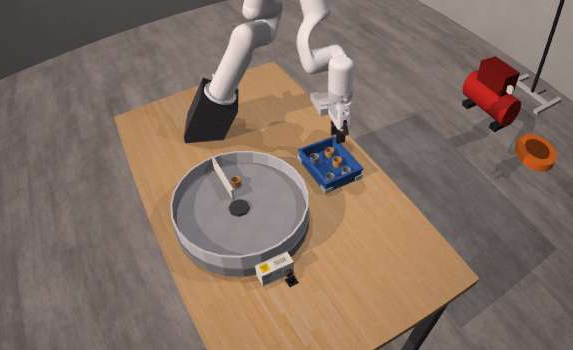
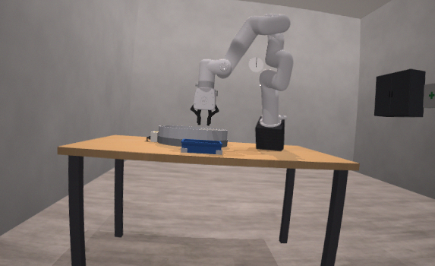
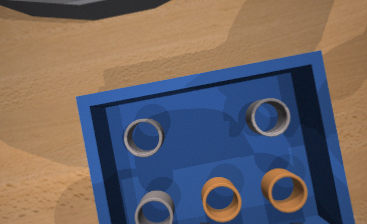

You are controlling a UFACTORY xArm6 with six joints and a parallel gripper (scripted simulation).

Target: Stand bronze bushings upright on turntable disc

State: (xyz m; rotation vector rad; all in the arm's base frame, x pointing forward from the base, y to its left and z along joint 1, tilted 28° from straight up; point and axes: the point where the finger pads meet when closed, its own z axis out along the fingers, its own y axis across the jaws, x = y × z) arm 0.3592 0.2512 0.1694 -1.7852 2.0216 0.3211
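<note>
The blue crate lies 10 mm ahead of my hand, 30 mm to the right of it and 120 mm below it. From my hand the other things lie so: grey turntable disc: 100 mm ahead, 380 mm to the right, 90 mm below.
</note>
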